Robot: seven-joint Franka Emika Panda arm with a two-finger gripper.
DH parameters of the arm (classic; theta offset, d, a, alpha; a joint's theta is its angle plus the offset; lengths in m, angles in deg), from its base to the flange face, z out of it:
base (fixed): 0 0 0 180
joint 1: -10.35 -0.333 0 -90
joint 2: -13.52 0 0 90
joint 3: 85.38 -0.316 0.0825 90
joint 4: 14.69 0 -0.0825 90
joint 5: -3.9 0.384 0 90
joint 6: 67.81 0 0.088 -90
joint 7: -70.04 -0.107 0 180
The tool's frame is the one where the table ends.
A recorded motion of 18 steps. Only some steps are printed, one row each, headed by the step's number.
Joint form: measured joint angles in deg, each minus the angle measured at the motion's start. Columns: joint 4, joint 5, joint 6, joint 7, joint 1, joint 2, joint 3.
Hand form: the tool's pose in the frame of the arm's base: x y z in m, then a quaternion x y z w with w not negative. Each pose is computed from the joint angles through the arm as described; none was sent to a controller.
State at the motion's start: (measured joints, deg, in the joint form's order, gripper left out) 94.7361 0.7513 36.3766 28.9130 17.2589 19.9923 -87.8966
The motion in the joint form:
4: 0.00 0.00 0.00 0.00 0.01 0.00 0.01
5: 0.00 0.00 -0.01 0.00 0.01 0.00 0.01
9: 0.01 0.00 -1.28 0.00 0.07 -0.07 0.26
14: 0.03 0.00 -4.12 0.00 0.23 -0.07 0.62
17: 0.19 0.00 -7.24 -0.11 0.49 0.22 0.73
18: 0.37 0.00 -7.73 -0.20 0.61 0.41 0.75
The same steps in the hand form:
4: 0.5276 -0.0443 0.5456 0.92406 -0.38099 0.01932 0.02432
5: 0.5275 -0.0443 0.5456 0.92406 -0.38099 0.01924 0.02435
9: 0.5252 -0.0473 0.5429 0.92297 -0.38378 0.00794 0.02788
14: 0.5192 -0.0519 0.5385 0.92064 -0.38847 -0.01597 0.03540
17: 0.5113 -0.0549 0.5355 0.91775 -0.39267 -0.04083 0.04344
18: 0.5092 -0.0560 0.5351 0.91670 -0.39454 -0.04481 0.04475

